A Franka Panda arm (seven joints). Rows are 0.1 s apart.
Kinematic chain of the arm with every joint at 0, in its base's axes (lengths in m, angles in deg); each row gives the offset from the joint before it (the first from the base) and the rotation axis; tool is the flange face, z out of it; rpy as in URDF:
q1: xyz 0 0 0.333 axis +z
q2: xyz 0 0 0 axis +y
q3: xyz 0 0 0.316 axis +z
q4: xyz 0.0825 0 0 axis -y
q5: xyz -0.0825 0 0.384 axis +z
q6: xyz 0 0 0 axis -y
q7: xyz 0.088 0 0 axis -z
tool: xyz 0 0 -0.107 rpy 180 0 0
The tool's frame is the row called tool.
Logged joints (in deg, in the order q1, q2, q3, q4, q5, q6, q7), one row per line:
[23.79, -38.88, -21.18, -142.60, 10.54, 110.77, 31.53]
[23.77, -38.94, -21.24, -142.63, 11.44, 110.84, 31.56]
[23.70, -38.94, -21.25, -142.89, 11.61, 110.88, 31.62]
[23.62, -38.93, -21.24, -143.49, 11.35, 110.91, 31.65]
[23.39, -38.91, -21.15, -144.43, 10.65, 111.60, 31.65]
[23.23, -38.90, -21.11, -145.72, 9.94, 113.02, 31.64]
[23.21, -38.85, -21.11, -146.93, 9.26, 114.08, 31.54]
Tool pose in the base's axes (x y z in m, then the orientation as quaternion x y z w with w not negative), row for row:
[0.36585, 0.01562, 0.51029, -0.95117, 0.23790, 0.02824, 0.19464]
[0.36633, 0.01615, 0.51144, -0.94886, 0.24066, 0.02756, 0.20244]
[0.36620, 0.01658, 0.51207, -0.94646, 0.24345, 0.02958, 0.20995]
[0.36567, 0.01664, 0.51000, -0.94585, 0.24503, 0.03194, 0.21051]
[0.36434, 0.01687, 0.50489, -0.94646, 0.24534, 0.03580, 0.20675]
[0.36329, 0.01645, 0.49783, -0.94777, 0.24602, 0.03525, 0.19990]
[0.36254, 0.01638, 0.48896, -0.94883, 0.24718, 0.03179, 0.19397]
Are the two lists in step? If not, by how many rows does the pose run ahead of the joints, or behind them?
The pose runs 1 row behind the joints: the pose in row i belongs to the joints in row i - 1.
